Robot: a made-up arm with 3 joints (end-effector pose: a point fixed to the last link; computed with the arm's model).
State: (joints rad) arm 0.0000 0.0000 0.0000
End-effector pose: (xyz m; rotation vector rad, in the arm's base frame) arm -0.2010 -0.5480 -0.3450 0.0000 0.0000 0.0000
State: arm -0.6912 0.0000 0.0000
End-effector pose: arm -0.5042 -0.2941 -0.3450 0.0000 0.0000 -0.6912
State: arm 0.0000 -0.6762 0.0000
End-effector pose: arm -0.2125 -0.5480 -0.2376 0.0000 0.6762 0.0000
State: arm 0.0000 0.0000 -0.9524
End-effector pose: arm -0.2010 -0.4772 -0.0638 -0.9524 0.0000 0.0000
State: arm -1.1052 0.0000 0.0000
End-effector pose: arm -0.5799 -0.0664 -0.3450 0.0000 0.0000 -1.1052
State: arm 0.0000 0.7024 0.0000
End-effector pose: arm -0.1210 -0.5480 -0.4234 0.0000 -0.7024 0.0000
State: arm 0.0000 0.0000 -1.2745
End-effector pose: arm -0.2010 -0.3988 0.0006 -1.2745 0.0000 0.0000
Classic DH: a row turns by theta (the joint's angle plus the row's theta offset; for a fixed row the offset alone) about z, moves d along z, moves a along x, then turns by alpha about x. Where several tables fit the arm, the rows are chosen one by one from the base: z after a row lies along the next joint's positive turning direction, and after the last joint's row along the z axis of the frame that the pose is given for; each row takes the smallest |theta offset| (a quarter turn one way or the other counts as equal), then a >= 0, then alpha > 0; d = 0 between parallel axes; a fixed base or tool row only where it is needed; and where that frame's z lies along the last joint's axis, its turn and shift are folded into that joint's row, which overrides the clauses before.
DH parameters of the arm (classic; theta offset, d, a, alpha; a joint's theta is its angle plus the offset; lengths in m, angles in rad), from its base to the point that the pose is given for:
joint 1: 0 -0.275 -0.054 1.5708
joint 2: 1.5708 0.24 0.002 1.5708
joint 3: 1.5708 -0.147 0.308 1.5708
tool (fixed): 1.5708 -0.072 0 0

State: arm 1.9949 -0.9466 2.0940
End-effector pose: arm 0.1556 -0.2870 -0.2895 0.5311 1.8078 0.3748
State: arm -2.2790 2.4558 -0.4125
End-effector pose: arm -0.4329 0.3417 -0.4142 2.6579 0.9906 1.1647
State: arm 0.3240 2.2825 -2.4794
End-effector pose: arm -0.1251 -0.0857 -0.5484 -0.9179 -0.9561 -2.2252
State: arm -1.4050 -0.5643 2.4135
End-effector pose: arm -0.0053 0.2607 -0.3225 2.2235 -1.4968 -1.2453
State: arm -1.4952 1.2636 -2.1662
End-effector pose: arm -0.1554 0.3712 -0.3252 2.1297 -0.8439 1.9163
